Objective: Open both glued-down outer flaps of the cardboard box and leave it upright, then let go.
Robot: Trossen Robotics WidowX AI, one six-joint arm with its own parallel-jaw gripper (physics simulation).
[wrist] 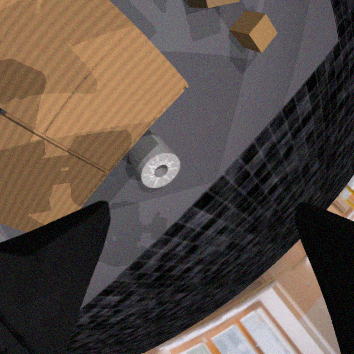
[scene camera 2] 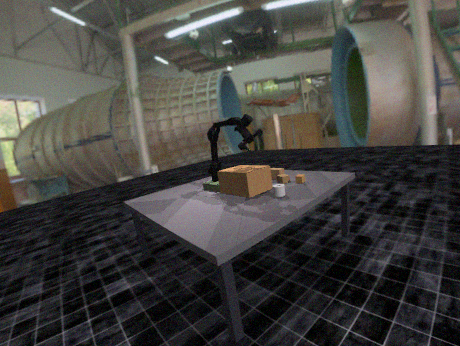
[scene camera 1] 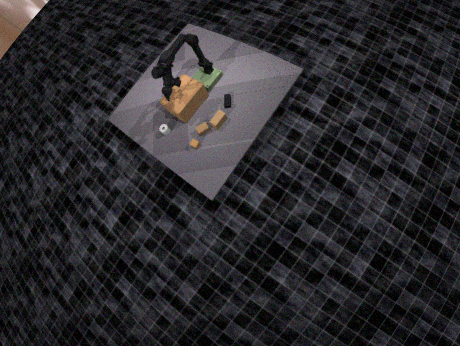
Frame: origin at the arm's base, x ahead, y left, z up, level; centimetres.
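Seen in the pictures: gripper, fingertip midpoint: (wrist: 206, 212) (scene camera 2: 258, 148) (scene camera 1: 169, 98); arm's base at its link origin: (scene camera 2: 216, 180) (scene camera 1: 209, 70).
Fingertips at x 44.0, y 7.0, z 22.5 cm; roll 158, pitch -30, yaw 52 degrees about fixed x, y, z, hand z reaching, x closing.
Offsets run from my fingertips to a thing's top centre. Level surfaces: height alone.
The cardboard box @[dz -12.0, dx -11.4, dy -5.7 cm] (scene camera 1: 192, 102) (scene camera 2: 245, 181) (wrist: 125, 65) stands upright on the table, beside the arm's base. Its two outer flaps lie flat and closed over the top, meeting at a thin dark seam that shows in the wrist view. My gripper (scene camera 1: 173, 89) (scene camera 2: 252, 140) (wrist: 206, 212) is open and empty, with its fingers wide apart. It hangs above the box top, apart from it in scene camera 2. In the wrist view the left fingertip overlaps the view of the box's near corner. The box's inside is hidden.
A white roll @[dz -21.6, dx +17.9, dy -5.2 cm] (scene camera 2: 279, 191) (wrist: 172, 165) stands close beside the box. Three small cardboard blocks @[dz -19.7, dx -11.5, dy +28.3 cm] (scene camera 1: 218, 119) @[dz -22.7, dx +13.5, dy +24.4 cm] (scene camera 2: 300, 178) (wrist: 255, 31) stand on the grey table @[dz -27.7 cm] (scene camera 1: 220, 170) (scene camera 2: 200, 225). A black object @[dz -24.4, dx -29.5, dy +22.9 cm] (scene camera 1: 227, 100) lies near them. A green plate (scene camera 1: 212, 77) (scene camera 2: 211, 186) is at the arm's base.
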